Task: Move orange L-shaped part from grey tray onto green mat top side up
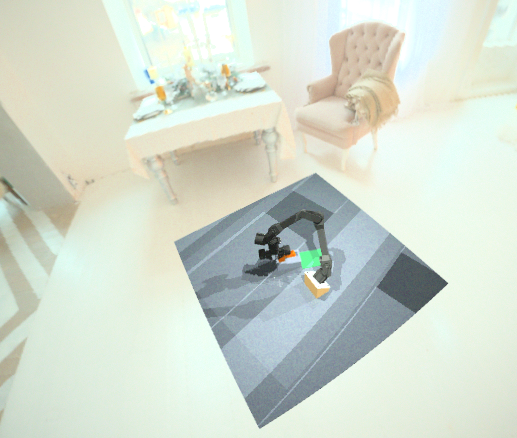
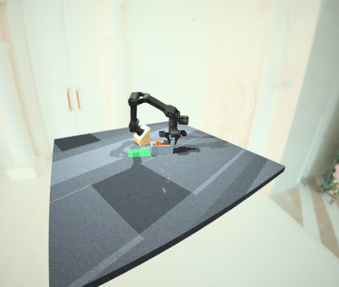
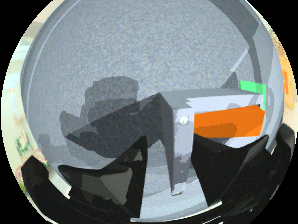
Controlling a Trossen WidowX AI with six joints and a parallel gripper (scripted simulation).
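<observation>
The orange L-shaped part is 5 cm to the right of my gripper tip, 3 cm behind it and 1 cm below it. Also, from my gripper tip: green mat: 20 cm to the right, 11 cm behind, 7 cm below.
</observation>
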